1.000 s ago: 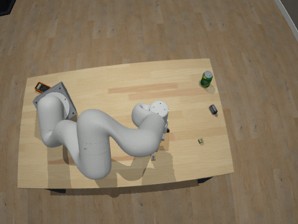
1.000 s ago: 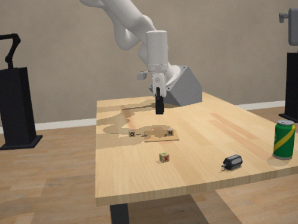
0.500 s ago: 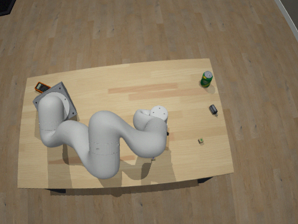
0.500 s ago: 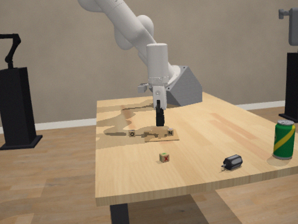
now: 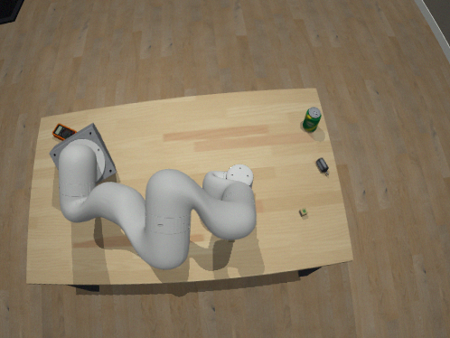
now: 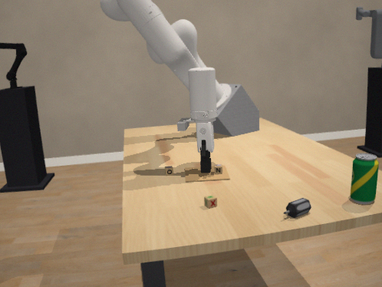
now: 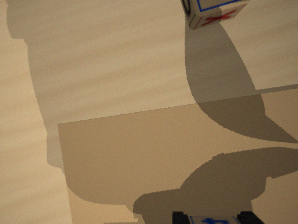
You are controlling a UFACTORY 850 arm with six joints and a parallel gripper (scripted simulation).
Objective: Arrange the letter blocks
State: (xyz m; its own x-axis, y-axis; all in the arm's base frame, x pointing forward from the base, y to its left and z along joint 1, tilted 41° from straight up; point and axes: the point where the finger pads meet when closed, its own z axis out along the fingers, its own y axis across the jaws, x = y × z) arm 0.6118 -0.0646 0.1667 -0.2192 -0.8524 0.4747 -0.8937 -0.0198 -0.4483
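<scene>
The tan mat is 30 mm below my hand. Also, from my hand: green can 340 mm ahead, 360 mm to the left, 30 mm above; then orange meter 800 mm behind, 380 mm to the left, 10 mm below.
</scene>
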